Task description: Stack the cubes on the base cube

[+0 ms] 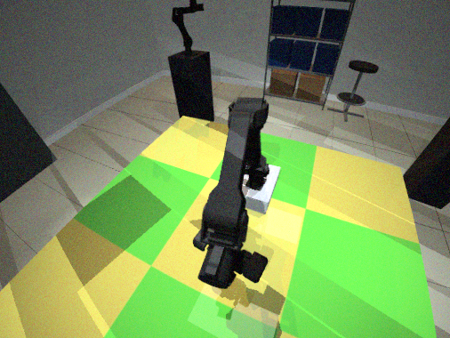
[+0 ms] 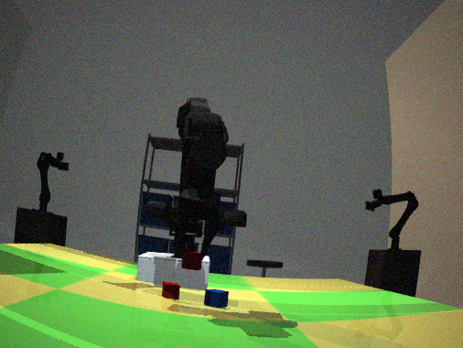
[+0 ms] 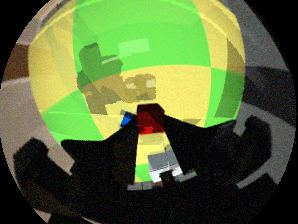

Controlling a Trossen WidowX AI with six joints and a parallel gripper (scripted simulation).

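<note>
Right now the blue cube is 50 mm behind my gripper tip, 50 mm to the left of it and 80 mm below it.
</note>
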